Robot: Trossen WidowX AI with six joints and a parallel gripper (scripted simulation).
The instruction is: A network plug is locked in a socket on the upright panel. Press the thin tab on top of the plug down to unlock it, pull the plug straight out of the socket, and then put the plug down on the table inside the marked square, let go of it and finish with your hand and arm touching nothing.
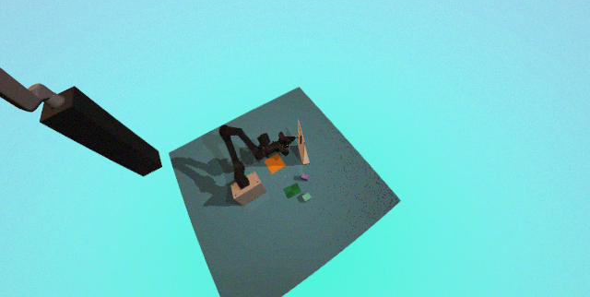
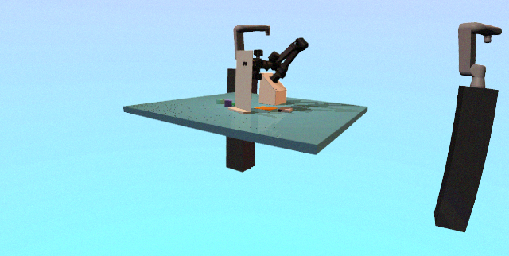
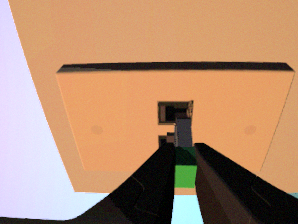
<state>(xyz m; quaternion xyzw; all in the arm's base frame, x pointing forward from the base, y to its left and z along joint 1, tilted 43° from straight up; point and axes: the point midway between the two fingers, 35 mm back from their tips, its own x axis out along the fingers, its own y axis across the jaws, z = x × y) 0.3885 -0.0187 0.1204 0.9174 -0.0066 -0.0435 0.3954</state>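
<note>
The orange marked square is 170 mm behind my gripper tip, 30 mm to the left of it and 280 mm below it. The rest, counted from my gripper tip: upright tan panel (40 mm ahead, 10 mm to the right, 120 mm below); then network plug (10 mm ahead); then purple cube (40 mm behind, 190 mm to the right, 260 mm below).
</note>
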